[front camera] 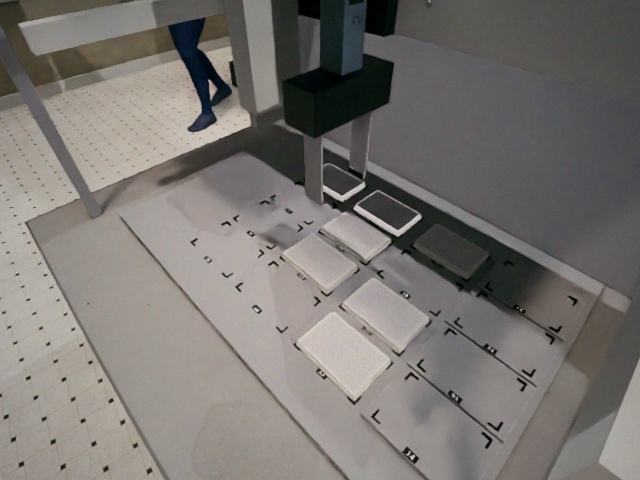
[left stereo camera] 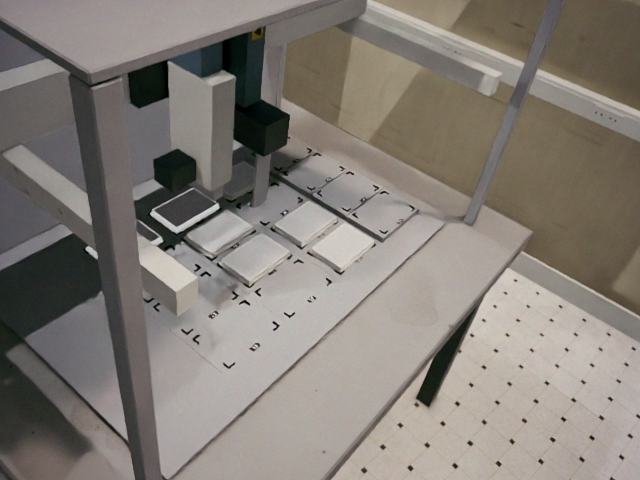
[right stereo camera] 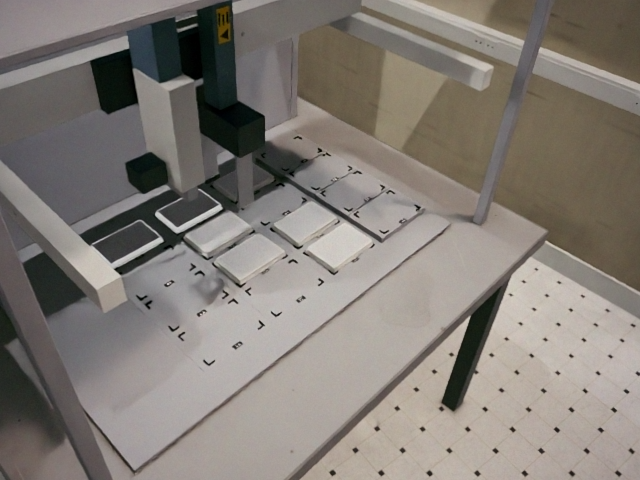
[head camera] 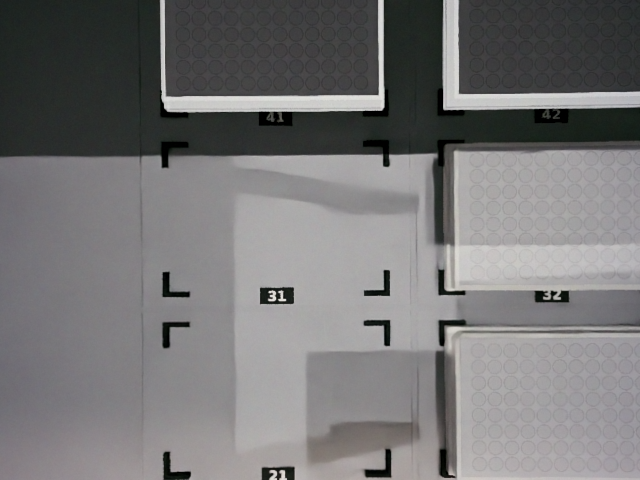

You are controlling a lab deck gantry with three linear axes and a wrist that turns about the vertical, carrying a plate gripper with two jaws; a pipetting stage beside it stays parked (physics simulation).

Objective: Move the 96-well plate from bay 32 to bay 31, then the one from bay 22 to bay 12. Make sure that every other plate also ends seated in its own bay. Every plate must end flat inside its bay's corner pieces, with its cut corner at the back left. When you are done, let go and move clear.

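Places are measured from the robot's base along level axes (x ahead, y left, z up), in metres.
Pixels of known places: gripper, fingertip midpoint: (front camera: 336,186) (left stereo camera: 238,191) (right stereo camera: 228,192); robot's base at its link origin: (front camera: 192,242) (left stereo camera: 228,367) (right stereo camera: 209,364).
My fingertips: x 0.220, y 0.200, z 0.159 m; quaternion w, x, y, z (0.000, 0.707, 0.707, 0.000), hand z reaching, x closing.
For each thing: its top centre in the pictures, then the offset to it from my fingertips. "pt": a spot on its surface instead.
- bay 32 plate at its top centre: (head camera: 566,215) (front camera: 355,232) (left stereo camera: 219,230) (right stereo camera: 218,230) 0.008 m ahead, 0.057 m left, 0.144 m down
- bay 22 plate at its top centre: (head camera: 568,407) (front camera: 319,258) (left stereo camera: 255,255) (right stereo camera: 250,255) 0.008 m ahead, 0.050 m right, 0.144 m down
- Bay 31 at a spot on its surface: (head camera: 276,232) pt 0.156 m back, 0.049 m left, 0.159 m down
- Bay 12 at a spot on its surface: (front camera: 276,297) pt 0.012 m ahead, 0.162 m right, 0.159 m down
- bay 41 at a spot on its surface: (head camera: 272,46) (front camera: 332,180) pt 0.156 m back, 0.153 m left, 0.144 m down
- bay 42 at a spot on its surface: (head camera: 553,46) (front camera: 381,210) pt 0.001 m ahead, 0.151 m left, 0.144 m down
- bay 43 at a spot on its surface: (front camera: 452,250) pt 0.178 m ahead, 0.158 m left, 0.144 m down
- bay 23 at a spot on its surface: (front camera: 386,314) (left stereo camera: 309,220) pt 0.179 m ahead, 0.056 m right, 0.145 m down
- bay 13 at a spot on its surface: (front camera: 343,355) (left stereo camera: 347,244) pt 0.179 m ahead, 0.163 m right, 0.144 m down
The bay 32 plate (front camera: 356,235) (head camera: 547,206) (left stereo camera: 219,232) (right stereo camera: 218,233) lies within its corner pieces. The bay 22 plate (front camera: 320,262) (head camera: 547,403) (left stereo camera: 255,258) (right stereo camera: 250,258) lies in front of it. Bay 31 (head camera: 276,232) is empty in the head view. Bay 12 (front camera: 276,297) is empty in the front view. My gripper (front camera: 336,188) is open, with nothing between its jaws, upright above the deck's back part. One jaw also shows in each stereo view, with the other mostly hidden behind the pipetting stage. The gripper does not show in the head view.
Other plates lie in bay 41 (front camera: 341,181) (head camera: 272,46), bay 42 (front camera: 387,210) (head camera: 553,46), bay 43 (front camera: 452,250), bay 23 (front camera: 386,314) (left stereo camera: 305,222) and bay 13 (front camera: 343,355) (left stereo camera: 342,246). The pipetting stage (left stereo camera: 201,129) (right stereo camera: 168,134) hangs beside the gripper.
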